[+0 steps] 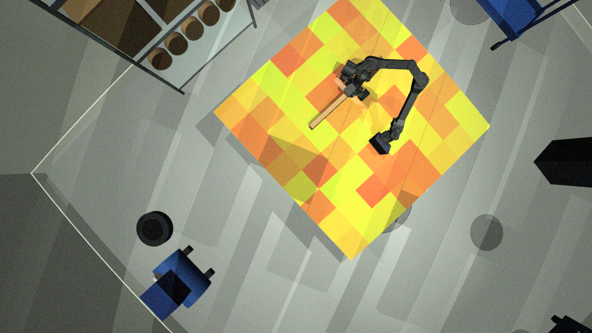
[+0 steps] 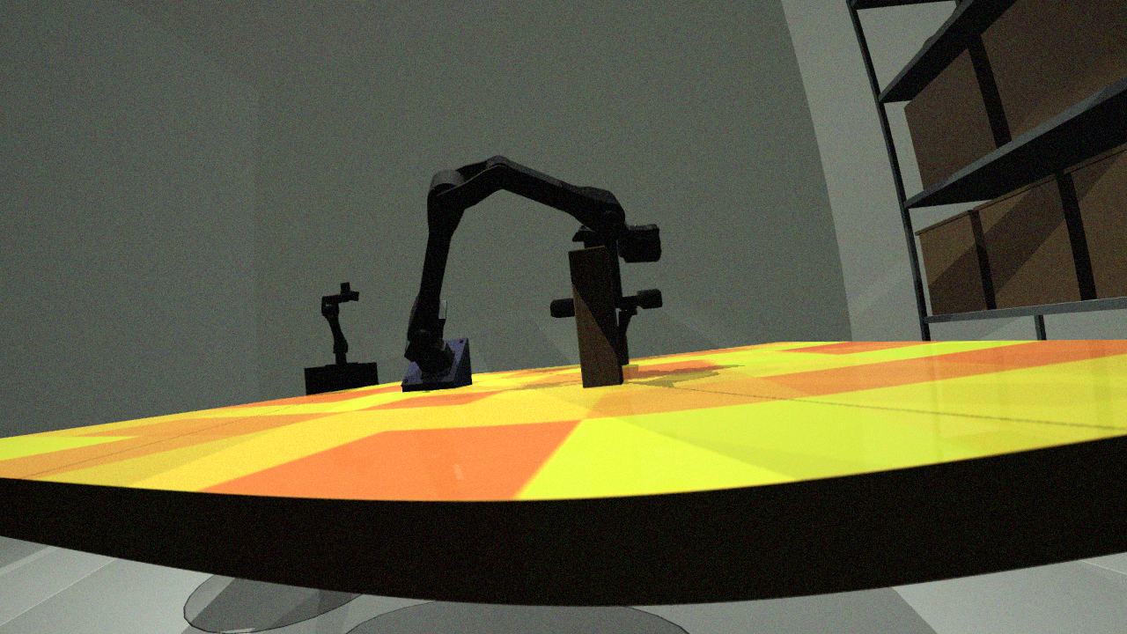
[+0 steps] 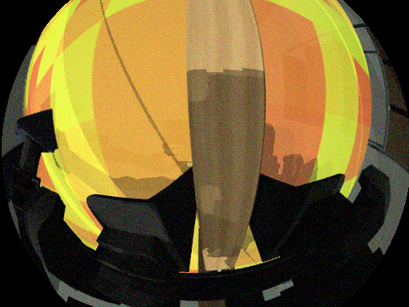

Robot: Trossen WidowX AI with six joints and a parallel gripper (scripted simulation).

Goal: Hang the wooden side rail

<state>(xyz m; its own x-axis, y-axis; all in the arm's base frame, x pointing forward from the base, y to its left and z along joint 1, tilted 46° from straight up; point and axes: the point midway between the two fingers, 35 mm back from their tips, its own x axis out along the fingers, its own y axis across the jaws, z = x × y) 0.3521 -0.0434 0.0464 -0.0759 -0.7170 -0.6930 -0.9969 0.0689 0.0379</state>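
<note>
The headboard post is 16 cm to the right of my gripper tip and 4 cm above it.
</note>
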